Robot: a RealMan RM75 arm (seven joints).
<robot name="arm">
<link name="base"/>
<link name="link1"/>
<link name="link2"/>
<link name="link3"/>
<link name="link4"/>
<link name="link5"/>
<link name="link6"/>
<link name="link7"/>
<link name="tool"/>
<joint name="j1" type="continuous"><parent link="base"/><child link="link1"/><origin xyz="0 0 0.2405"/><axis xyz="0 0 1"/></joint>
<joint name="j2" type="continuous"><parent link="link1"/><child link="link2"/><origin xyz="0 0 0"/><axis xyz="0 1 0"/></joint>
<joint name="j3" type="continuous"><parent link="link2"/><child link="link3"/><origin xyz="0 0 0.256"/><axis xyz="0 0 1"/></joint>
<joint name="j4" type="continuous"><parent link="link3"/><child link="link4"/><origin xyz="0 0 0"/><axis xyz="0 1 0"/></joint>
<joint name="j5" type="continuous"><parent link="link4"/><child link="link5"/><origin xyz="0 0 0.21"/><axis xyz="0 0 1"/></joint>
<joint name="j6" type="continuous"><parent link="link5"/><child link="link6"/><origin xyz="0 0 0"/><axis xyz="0 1 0"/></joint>
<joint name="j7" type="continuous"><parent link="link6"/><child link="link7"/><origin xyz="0 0 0.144"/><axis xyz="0 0 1"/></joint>
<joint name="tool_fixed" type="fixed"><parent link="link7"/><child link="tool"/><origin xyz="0 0 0"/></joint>
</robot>
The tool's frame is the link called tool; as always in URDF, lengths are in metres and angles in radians. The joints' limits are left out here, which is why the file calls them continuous.
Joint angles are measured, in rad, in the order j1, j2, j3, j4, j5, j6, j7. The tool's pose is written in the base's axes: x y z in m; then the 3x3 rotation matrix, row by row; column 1 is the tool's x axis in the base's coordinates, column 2 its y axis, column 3 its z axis. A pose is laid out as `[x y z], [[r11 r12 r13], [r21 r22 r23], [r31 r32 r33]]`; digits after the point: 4 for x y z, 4 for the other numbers.
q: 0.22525 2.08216 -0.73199 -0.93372 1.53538 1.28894 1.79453
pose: [0.3211 0.3149 0.0884], [[-0.3918 0.8826 -0.2598], [0.4053 0.4191 0.8124], [0.8260 0.2130 -0.5219]]
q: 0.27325 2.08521 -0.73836 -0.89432 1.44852 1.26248 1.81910
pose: [0.3197 0.3252 0.0708], [[-0.4015 0.8872 -0.2275], [0.4741 0.4138 0.7772], [0.7836 0.2042 -0.5867]]
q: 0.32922 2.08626 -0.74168 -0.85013 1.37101 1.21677 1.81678
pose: [0.3176 0.3384 0.0560], [[-0.4334 0.8814 -0.1881], [0.5156 0.4137 0.7503], [0.7391 0.2282 -0.6337]]
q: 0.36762 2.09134 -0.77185 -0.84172 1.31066 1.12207 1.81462
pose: [0.3163 0.3534 0.0472], [[-0.4855 0.8662 -0.1183], [0.5286 0.3986 0.7495], [0.6964 0.3013 -0.6514]]
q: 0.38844 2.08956 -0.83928 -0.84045 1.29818 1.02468 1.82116
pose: [0.3125 0.3662 0.0408], [[-0.5274 0.8469 -0.0672], [0.5289 0.3893 0.7542], [0.6649 0.3622 -0.6532]]
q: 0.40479 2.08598 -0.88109 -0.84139 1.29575 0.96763 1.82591
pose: [0.3079 0.3754 0.0387], [[-0.5553 0.8305 -0.0440], [0.5213 0.3889 0.7597], [0.6480 0.3989 -0.6488]]
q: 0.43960 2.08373 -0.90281 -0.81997 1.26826 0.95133 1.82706
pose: [0.3001 0.3833 0.0305], [[-0.5849 0.8102 -0.0390], [0.5295 0.4178 0.7384], [0.6145 0.4112 -0.6733]]
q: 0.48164 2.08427 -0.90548 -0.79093 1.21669 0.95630 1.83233
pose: [0.2925 0.3893 0.0203], [[-0.6125 0.7898 -0.0333], [0.5470 0.4538 0.7034], [0.5707 0.4126 -0.7100]]
